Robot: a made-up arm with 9 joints. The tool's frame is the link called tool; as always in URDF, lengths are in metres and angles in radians. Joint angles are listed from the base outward.
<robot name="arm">
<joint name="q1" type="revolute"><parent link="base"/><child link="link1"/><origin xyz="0 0 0.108" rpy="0 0 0"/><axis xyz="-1 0 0"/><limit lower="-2.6" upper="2.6"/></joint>
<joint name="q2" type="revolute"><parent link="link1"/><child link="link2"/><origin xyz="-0.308 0.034 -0.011" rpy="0 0 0"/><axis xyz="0 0 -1"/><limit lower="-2.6" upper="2.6"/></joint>
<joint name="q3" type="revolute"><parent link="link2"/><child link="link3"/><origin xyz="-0.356 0.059 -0.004" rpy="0 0 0"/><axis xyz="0 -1 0"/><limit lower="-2.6" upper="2.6"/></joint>
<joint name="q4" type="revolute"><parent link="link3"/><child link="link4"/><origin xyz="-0.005 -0.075 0.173" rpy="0 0 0"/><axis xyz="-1 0 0"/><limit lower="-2.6" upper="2.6"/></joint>
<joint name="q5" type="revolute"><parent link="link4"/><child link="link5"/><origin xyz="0.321 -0.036 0.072" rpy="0 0 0"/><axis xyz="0 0 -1"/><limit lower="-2.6" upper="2.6"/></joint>
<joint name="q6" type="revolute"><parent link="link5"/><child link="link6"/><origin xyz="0.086 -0.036 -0.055" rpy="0 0 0"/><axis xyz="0 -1 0"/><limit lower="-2.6" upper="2.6"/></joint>
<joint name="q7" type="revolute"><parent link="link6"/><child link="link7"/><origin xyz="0.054 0.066 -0.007" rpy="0 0 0"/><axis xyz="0 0 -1"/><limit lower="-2.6" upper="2.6"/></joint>
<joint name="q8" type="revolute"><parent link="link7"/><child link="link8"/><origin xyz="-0.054 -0.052 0.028" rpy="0 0 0"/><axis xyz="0 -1 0"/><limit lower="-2.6" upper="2.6"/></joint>
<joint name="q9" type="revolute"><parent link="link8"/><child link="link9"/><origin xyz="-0.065 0.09 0.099" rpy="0 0 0"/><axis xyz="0 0 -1"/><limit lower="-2.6" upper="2.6"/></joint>
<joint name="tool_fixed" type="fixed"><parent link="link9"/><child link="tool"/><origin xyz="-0.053 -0.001 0.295" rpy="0 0 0"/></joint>
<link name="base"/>
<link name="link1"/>
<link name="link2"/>
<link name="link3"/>
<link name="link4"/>
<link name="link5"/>
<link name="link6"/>
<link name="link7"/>
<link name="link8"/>
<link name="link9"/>
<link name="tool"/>
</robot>
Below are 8 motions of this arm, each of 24 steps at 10 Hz.
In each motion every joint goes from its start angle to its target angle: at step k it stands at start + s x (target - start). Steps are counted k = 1, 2, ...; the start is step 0. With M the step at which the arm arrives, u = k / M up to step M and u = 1 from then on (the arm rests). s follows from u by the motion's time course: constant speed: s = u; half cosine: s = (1 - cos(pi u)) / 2; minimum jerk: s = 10 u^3 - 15 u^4 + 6 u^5.
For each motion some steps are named. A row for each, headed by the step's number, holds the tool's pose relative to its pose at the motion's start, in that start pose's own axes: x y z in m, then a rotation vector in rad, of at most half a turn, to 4 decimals.
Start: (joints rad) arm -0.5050 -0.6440 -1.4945 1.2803 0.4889 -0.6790 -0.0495 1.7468 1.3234
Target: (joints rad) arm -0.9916 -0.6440 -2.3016 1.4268 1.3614 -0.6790 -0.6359 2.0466 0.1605
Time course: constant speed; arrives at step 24
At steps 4, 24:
4: -0.0180 -0.0194 -0.0098 0.1116 0.0205 0.1574
24: -0.1192 -0.1194 -0.1067 0.7561 -0.3060 0.9012

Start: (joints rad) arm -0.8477 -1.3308 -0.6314 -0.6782 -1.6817 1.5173 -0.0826 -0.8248 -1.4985
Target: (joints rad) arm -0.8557 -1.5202 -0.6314 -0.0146 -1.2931 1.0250 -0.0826 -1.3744 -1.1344
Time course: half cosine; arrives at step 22
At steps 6, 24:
6: 0.0022 -0.1234 -0.0012 0.3137 0.0259 -0.0993
24: -0.0131 -0.4702 -0.4388 1.7817 0.4749 -0.3927

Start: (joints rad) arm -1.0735 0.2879 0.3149 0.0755 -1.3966 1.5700 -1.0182 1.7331 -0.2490
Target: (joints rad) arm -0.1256 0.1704 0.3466 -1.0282 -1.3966 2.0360 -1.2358 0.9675 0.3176
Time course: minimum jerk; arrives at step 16
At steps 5, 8, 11, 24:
5: -0.0401 -0.0144 -0.0143 0.0836 -0.0147 -0.0257
8: -0.0928 0.0067 -0.0345 0.1415 -0.0178 -0.0565
11: -0.1153 0.0888 -0.0376 0.0757 0.0112 -0.0927
24: -0.1120 0.1603 -0.0331 -0.0135 0.0425 -0.1252

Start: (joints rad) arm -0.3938 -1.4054 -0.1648 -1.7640 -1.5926 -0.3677 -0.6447 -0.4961 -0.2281
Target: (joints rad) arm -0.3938 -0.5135 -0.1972 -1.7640 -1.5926 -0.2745 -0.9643 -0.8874 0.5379
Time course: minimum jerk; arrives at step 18
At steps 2, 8, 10, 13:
2: 0.0045 0.0038 0.0007 -0.0070 0.0103 -0.0120
8: 0.1705 0.1171 -0.0163 -0.2781 0.3338 -0.4237
10: 0.2655 0.1588 -0.0592 -0.4559 0.4905 -0.6477
13: 0.3791 0.1845 -0.1449 -0.7164 0.6709 -0.9256

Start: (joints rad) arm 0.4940 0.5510 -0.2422 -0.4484 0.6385 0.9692 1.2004 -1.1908 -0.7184
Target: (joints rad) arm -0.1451 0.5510 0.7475 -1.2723 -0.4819 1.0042 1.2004 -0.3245 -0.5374
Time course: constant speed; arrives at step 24
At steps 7, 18, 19, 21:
7: -0.0040 -0.0396 0.0801 0.3454 0.1329 0.0558
18: -0.0427 -0.1810 0.1612 0.9898 0.1426 0.1852
19: -0.0483 -0.1969 0.1621 1.0535 0.1311 0.1956
21: -0.0604 -0.2288 0.1595 1.1830 0.1025 0.2148

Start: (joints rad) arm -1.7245 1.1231 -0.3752 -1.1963 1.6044 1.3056 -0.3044 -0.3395 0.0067
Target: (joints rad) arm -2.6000 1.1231 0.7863 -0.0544 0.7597 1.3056 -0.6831 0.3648 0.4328
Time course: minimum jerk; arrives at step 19
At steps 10, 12, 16, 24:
10: -0.2552 -0.2739 -0.0352 0.4643 -0.9713 0.1786
12: -0.2345 -0.3277 -0.0915 0.6331 -1.2873 0.2182
16: -0.1347 -0.3629 -0.1470 0.8154 -1.6697 0.2969
24: -0.1166 -0.3660 -0.1513 0.8354 -1.7180 0.3120

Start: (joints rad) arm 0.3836 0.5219 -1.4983 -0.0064 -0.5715 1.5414 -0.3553 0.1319 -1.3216
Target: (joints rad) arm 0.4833 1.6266 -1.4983 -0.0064 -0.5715 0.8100 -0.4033 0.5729 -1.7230
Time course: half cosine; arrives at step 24
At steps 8, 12, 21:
8: 0.0462 0.0242 -0.0291 -0.0928 0.0260 -0.1082
12: 0.0865 0.0407 -0.0643 -0.2016 0.0423 -0.2167
21: 0.1465 0.0555 -0.1420 -0.4523 0.0587 -0.4104

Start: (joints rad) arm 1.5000 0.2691 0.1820 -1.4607 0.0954 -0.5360 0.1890 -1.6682 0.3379
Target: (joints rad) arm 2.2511 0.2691 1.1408 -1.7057 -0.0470 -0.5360 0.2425 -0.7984 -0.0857
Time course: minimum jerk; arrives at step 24
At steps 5, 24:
5: -0.0214 0.0465 -0.0257 -0.0244 -0.0817 -0.0438
24: 0.3646 0.5578 -0.5699 -1.0287 -0.6092 -0.3632

